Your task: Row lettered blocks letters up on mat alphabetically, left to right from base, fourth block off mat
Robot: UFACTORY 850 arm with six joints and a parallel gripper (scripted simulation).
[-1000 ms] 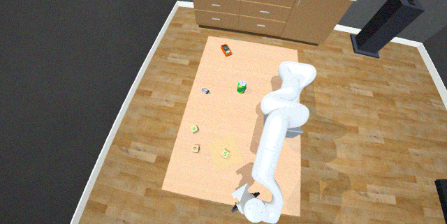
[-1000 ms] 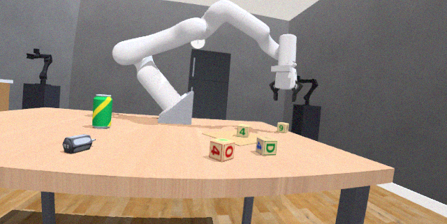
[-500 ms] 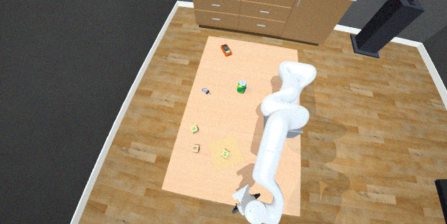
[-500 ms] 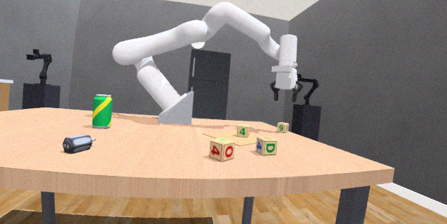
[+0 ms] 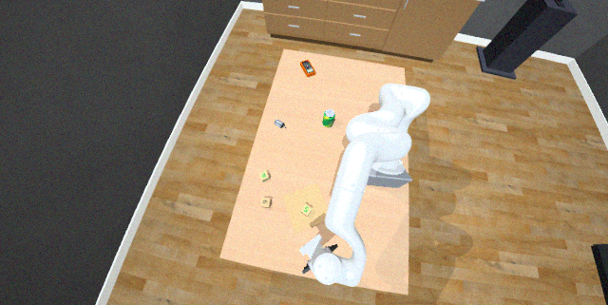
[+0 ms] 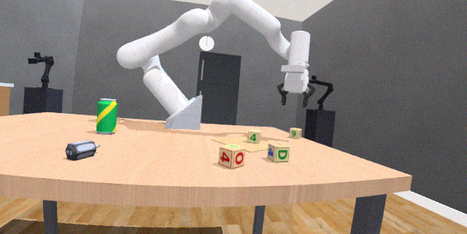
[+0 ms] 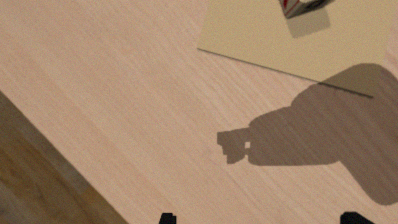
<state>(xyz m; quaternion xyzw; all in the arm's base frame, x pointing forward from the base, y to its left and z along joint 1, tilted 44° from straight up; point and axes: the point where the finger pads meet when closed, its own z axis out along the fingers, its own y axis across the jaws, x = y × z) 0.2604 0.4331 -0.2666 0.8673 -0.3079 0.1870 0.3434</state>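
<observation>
The tan mat is 21 cm to the right of my hand, 16 cm below it and 9 cm ahead of it. Also, from my hand: grey device: 64 cm to the right, 35 cm ahead, 14 cm below; then yellow can: 73 cm to the right, 10 cm below, 8 cm ahead.
</observation>
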